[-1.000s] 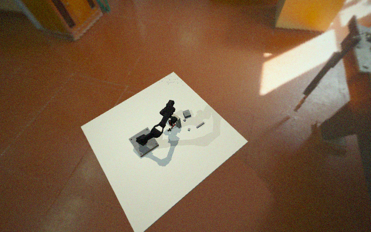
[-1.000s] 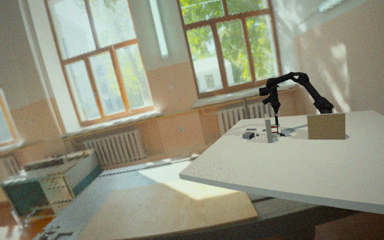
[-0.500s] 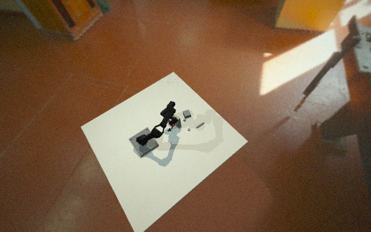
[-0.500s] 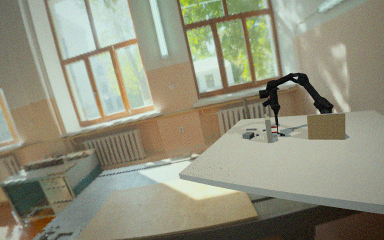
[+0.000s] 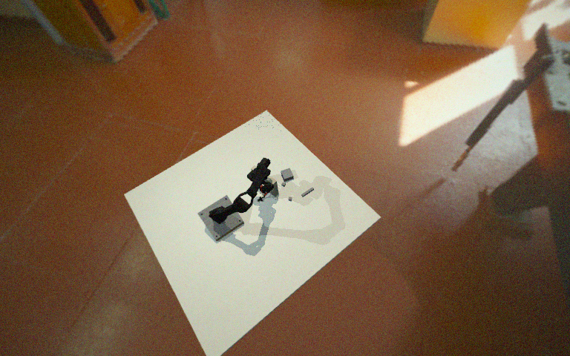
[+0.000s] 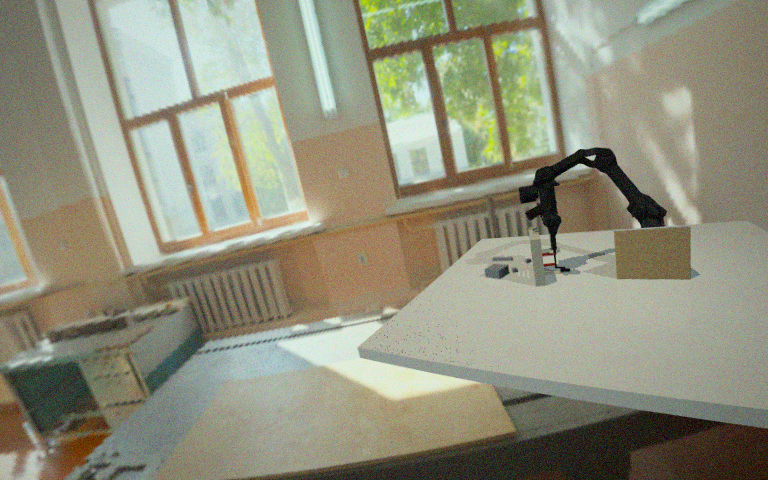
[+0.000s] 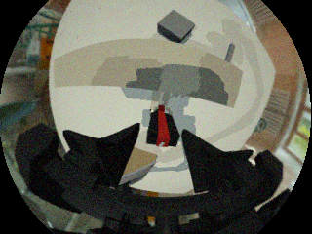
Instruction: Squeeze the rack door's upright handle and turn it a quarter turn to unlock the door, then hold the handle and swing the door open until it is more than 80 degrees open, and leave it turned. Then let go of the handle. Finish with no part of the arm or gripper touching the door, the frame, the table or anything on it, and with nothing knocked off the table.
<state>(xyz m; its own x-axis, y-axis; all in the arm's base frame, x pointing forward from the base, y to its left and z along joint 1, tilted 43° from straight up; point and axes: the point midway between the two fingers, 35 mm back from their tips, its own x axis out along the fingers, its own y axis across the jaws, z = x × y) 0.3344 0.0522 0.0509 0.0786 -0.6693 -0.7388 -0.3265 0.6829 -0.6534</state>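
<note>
Now: gripper tip 1 cm past the red handle and 4 cm above it. The rest, counted from my gripper tip: thin grey bar 28 cm ahead, 13 cm to the right, 14 cm below.
</note>
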